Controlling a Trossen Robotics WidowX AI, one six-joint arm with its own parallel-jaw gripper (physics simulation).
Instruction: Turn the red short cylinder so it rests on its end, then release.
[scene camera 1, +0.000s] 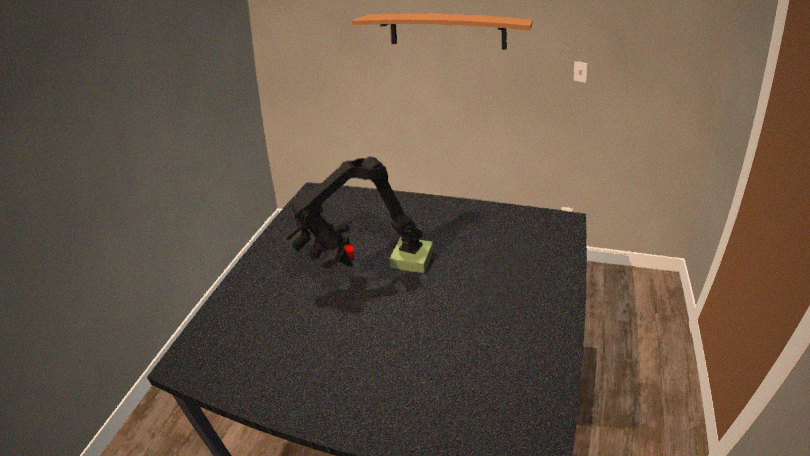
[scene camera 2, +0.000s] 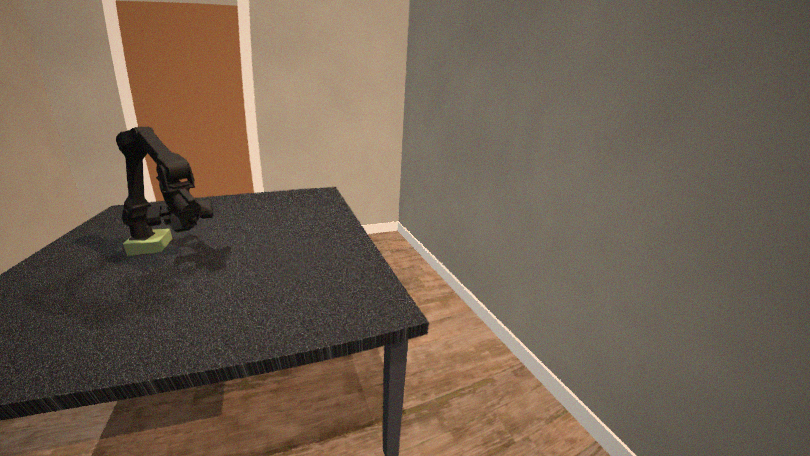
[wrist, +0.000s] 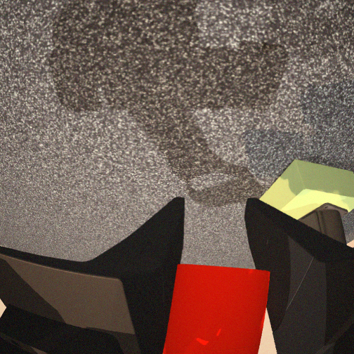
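Note:
The red short cylinder (scene camera 1: 349, 252) (wrist: 216, 310) is between the two dark fingers of my gripper (scene camera 1: 347, 247) (wrist: 215, 206). My gripper is shut on it and holds it raised above the black table (scene camera 1: 453, 351) (scene camera 2: 294, 283) (wrist: 55, 175). In scene camera 1 the cylinder looks roughly upright, with one round end facing up. In the wrist view its side shows at the bottom, and its lower part is cut off by the frame edge. The cylinder does not show in scene camera 2, where the arm hides most of the fingers.
The arm's base stands on a light green block (scene camera 1: 409, 262) (scene camera 2: 146, 246) (wrist: 325, 175), to the right of the gripper in scene camera 1. The arm's shadow falls on the table below the gripper. An orange shelf (scene camera 1: 442, 20) hangs high on the wall behind.

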